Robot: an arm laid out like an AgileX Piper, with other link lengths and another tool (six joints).
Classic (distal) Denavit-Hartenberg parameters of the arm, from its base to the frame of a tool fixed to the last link. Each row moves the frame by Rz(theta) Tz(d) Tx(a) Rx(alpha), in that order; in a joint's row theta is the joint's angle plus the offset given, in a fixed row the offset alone. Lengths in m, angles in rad.
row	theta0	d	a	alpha
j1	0	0.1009	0	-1.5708
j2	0.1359	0	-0.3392	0
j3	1.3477	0	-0.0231	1.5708
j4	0	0.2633	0	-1.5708
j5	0	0	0	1.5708
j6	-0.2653	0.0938	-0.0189	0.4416
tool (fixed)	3.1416	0.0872	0	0
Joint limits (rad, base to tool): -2.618..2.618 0..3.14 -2.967..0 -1.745..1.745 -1.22..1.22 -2.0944..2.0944
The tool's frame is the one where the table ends.
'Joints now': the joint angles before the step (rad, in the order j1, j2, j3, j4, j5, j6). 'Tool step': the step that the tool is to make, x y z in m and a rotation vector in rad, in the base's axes. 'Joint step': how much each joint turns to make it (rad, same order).
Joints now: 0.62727, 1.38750, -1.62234, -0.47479, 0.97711, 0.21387
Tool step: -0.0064, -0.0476, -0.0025, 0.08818, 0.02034, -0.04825
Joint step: -0.16785, -0.07926, 0.06805, 0.17159, -0.04814, -0.08902
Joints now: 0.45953, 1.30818, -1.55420, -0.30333, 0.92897, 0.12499
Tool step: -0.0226, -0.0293, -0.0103, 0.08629, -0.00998, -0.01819
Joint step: -0.10915, -0.10916, 0.13300, 0.13697, -0.07967, -0.05809
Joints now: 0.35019, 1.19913, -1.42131, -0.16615, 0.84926, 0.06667
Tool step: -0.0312, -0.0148, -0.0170, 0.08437, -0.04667, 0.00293
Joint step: -0.05700, -0.13330, 0.18284, 0.10479, -0.12412, -0.03559
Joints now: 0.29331, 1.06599, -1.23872, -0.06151, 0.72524, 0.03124
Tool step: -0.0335, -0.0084, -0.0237, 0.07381, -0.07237, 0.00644
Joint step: -0.01892, -0.14381, 0.20889, 0.06699, -0.15550, -0.01481
